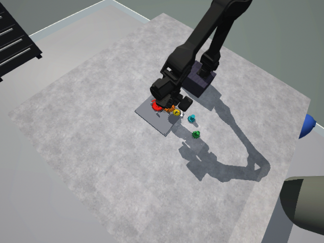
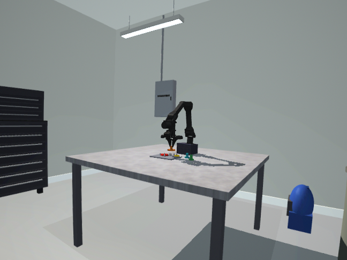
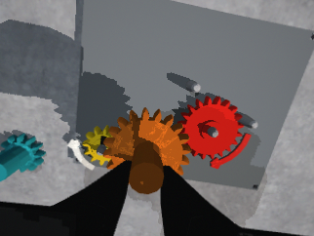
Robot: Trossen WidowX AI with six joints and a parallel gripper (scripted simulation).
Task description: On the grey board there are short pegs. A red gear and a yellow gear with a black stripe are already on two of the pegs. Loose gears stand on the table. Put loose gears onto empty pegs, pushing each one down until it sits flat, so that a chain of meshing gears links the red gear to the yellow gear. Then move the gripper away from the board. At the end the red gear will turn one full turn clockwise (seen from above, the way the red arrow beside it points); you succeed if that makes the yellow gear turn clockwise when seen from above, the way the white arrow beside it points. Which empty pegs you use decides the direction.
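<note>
Right now the yellow gear is 2 cm behind my gripper tip, 4 cm to the left of it and 7 cm below it. The rest, counted from my gripper tip: white arrow (4 cm behind, 7 cm to the left, 7 cm below); red gear (1 cm ahead, 6 cm to the right, 7 cm below); orange gear (1 cm below).
</note>
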